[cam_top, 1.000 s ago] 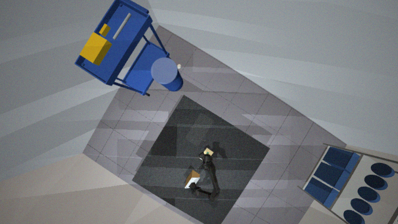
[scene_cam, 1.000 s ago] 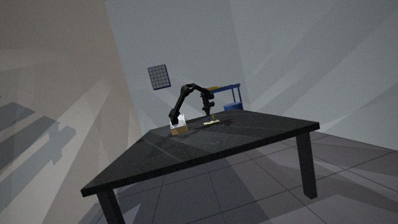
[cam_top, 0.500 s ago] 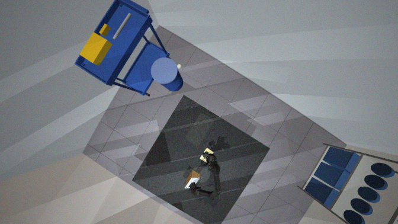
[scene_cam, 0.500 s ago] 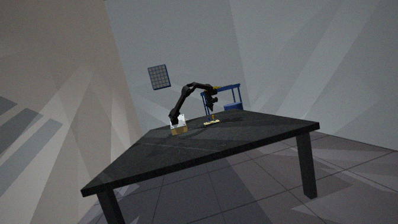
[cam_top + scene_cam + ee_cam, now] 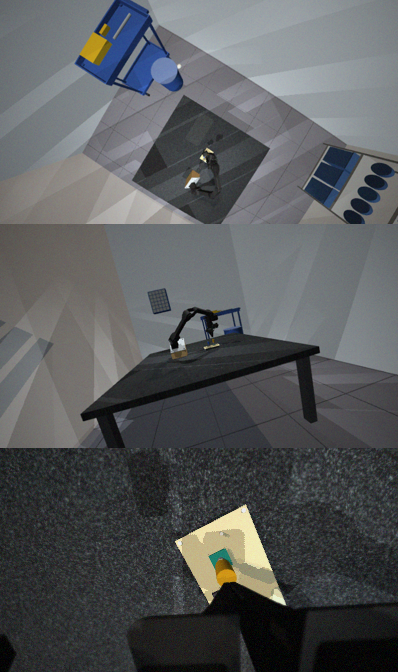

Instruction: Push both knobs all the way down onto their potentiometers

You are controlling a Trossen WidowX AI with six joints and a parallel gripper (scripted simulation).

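My gripper tip is now 40 mm above the orange knob. Also, from my gripper tip: blue knob: 50 mm behind, 20 mm to the left, 50 mm below.
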